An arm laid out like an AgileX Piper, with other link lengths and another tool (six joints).
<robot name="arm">
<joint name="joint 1" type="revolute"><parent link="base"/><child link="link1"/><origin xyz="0 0 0.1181" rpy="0 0 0"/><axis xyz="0 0 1"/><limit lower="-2.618" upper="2.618"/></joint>
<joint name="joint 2" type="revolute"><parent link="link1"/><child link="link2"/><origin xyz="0 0 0" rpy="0 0 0"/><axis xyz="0 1 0"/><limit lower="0" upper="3.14"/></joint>
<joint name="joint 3" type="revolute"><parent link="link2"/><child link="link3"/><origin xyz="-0.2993 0 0.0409" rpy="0 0 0"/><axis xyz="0 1 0"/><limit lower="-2.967" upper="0"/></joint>
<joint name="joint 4" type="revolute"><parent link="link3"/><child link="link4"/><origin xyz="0.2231 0 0.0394" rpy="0 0 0"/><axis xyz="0.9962 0 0.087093"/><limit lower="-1.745" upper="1.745"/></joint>
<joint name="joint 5" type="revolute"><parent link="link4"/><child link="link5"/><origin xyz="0 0 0" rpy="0 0 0"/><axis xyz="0 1 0"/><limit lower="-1.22" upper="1.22"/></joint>
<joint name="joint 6" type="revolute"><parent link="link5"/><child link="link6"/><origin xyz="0.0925 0 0.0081" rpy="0 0 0"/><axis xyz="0.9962 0 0.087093"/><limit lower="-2.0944" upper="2.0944"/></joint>
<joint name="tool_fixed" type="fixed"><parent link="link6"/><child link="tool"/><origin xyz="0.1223 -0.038 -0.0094" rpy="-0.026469 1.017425 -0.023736"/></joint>
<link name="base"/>
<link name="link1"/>
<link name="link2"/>
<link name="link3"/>
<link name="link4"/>
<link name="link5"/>
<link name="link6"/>
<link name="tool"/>
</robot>
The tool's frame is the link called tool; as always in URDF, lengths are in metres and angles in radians.
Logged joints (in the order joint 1, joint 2, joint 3, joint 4, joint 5, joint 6), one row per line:
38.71, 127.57, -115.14, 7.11, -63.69, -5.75
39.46, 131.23, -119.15, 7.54, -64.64, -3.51
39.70, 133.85, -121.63, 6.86, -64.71, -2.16
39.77, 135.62, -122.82, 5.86, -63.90, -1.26
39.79, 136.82, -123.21, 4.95, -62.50, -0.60
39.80, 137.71, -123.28, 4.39, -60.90, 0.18
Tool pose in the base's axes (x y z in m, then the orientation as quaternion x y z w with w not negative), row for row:
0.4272, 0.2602, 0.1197, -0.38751, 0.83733, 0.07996, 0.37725
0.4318, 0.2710, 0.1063, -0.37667, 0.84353, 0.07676, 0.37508
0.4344, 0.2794, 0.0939, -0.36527, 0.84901, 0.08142, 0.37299
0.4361, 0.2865, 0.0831, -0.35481, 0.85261, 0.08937, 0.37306
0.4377, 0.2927, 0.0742, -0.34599, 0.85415, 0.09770, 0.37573
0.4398, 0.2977, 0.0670, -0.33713, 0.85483, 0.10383, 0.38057
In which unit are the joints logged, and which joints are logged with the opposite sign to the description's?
The joints are logged in degrees. Opposite sign: joint 4, joint 5.
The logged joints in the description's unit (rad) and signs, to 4 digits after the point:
0.6756, 2.2265, -2.0096, -0.1241, 1.1116, -0.1004
0.6887, 2.2904, -2.0796, -0.1316, 1.1282, -0.0613
0.6929, 2.3361, -2.1228, -0.1197, 1.1294, -0.0377
0.6941, 2.3670, -2.1436, -0.1023, 1.1153, -0.0220
0.6945, 2.3880, -2.1504, -0.0864, 1.0908, -0.0105
0.6946, 2.4035, -2.1516, -0.0766, 1.0629, 0.0031

